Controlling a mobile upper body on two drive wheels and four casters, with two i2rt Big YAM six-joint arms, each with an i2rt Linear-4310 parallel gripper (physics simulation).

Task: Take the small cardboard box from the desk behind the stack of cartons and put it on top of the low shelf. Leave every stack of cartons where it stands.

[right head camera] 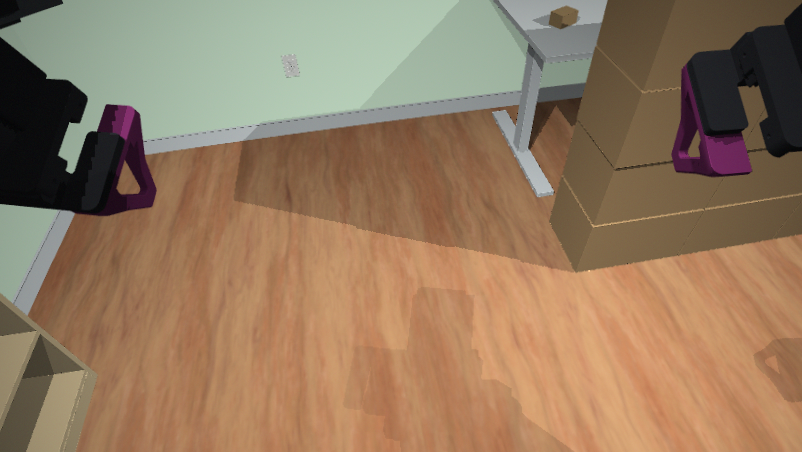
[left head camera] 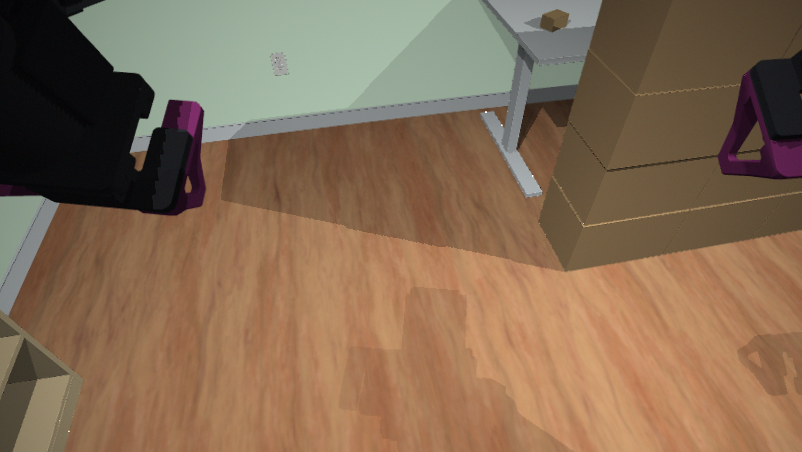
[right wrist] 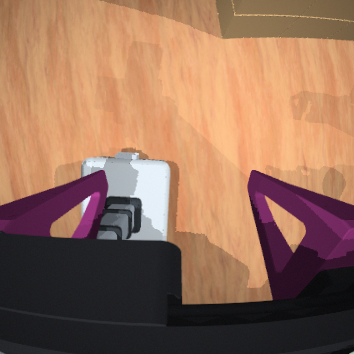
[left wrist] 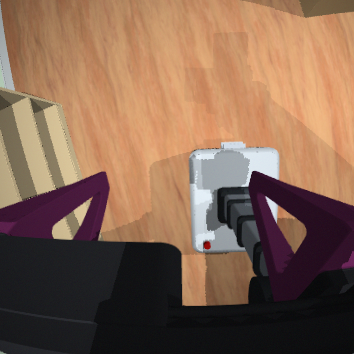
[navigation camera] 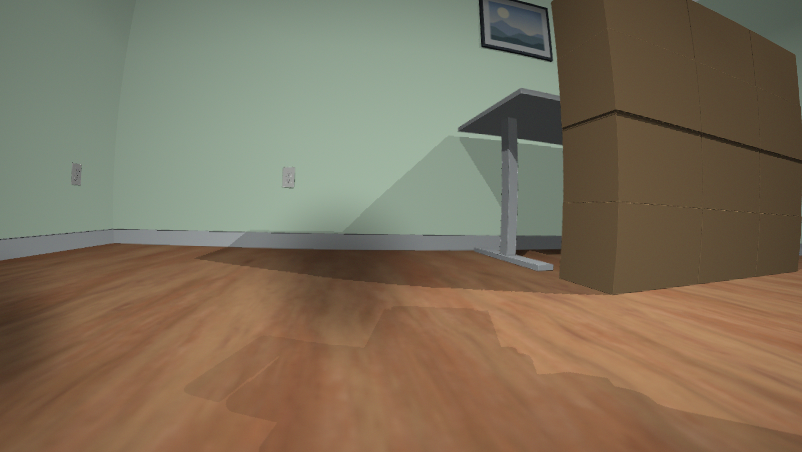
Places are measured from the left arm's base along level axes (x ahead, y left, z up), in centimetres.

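Pixels of known places: left gripper, between the fingertips: (right head camera: 91, 192) (left head camera: 135, 191) (left wrist: 178, 178); right gripper, between the fingertips: (right head camera: 745, 156) (left head camera: 786, 160) (right wrist: 177, 177).
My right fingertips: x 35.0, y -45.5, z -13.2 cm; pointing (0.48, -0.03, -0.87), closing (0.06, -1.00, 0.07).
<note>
Ahead of a thing's pixels: the offset from my right fingertips to its top centre. "spot": to the spot under its first point.
The small cardboard box @[dz -50.8, dx +152.9, dy -28.0 cm] (left head camera: 554, 20) (right head camera: 563, 17) sits on the grey desk (left head camera: 567, 46) (right head camera: 575, 46) (navigation camera: 530, 122), near its left end. The tall stack of cartons (left head camera: 668, 131) (right head camera: 673, 131) (left wrist: 330, 7) (right wrist: 280, 26) (navigation camera: 657, 168) stands in front of the desk and hides its right part. A corner of the low shelf (left head camera: 74, 393) (right head camera: 88, 393) (left wrist: 71, 145) shows at the left. My left gripper (left wrist: 178, 178) is open and empty, high above the floor. My right gripper (right wrist: 177, 177) is also open and empty. Both are well away from the box.
My white base (left wrist: 262, 167) (right wrist: 155, 185) shows below the wrists. The desk's leg @[spot: dz -95.0, dx +161.5, dy -22.6 cm] (left head camera: 519, 101) (right head camera: 529, 101) (navigation camera: 508, 190) and foot stand left of the cartons. A green wall with a skirting board runs behind. A framed picture (navigation camera: 515, 25) hangs above the desk.
</note>
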